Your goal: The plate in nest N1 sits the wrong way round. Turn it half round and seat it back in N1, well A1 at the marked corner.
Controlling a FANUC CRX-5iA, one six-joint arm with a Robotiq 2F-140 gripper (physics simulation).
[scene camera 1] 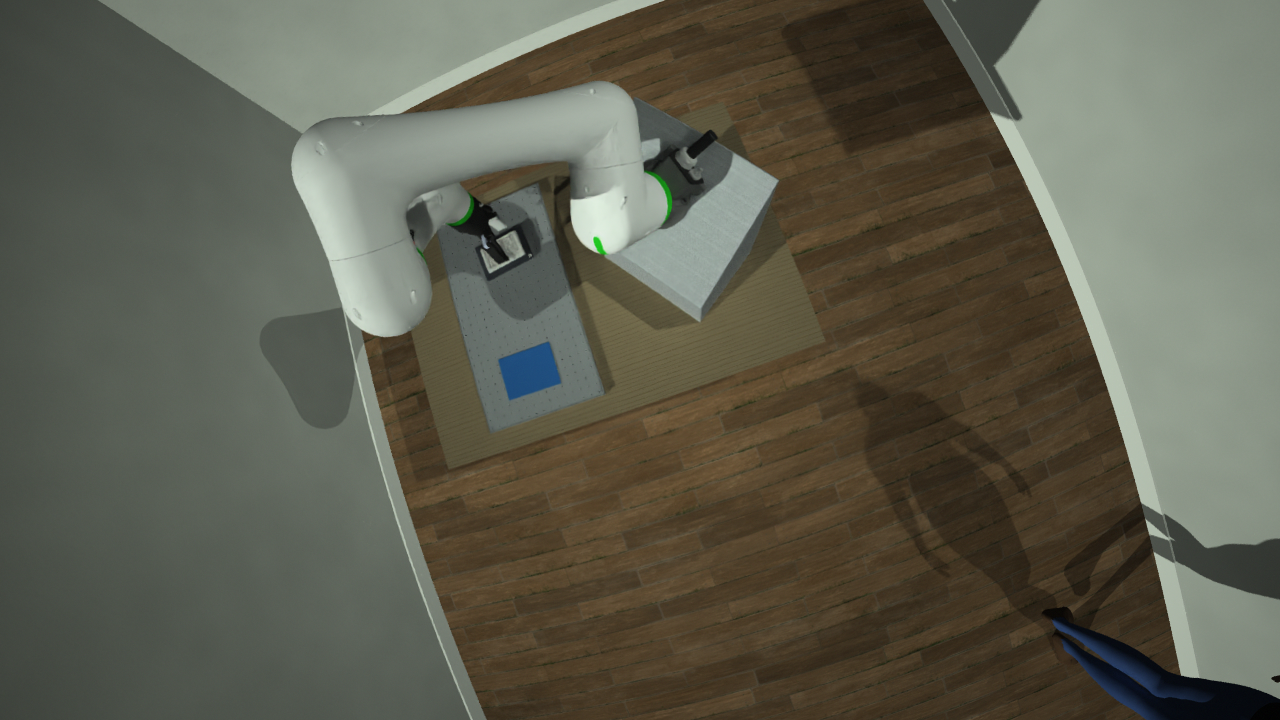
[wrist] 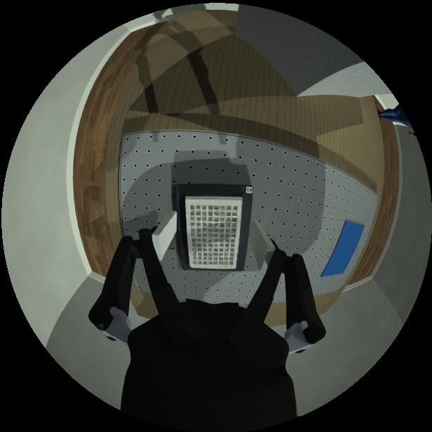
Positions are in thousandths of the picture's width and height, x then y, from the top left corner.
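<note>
Scene camera 1 shows the gripper (scene camera 1: 396, 340) and a blue rectangle (scene camera 1: 418, 513). The wrist view shows the gripper as well (wrist: 494, 522), together with a white well plate (wrist: 494, 515), a dark nest N1 (wrist: 464, 439) and, here too, the blue rectangle (wrist: 811, 543).
</note>
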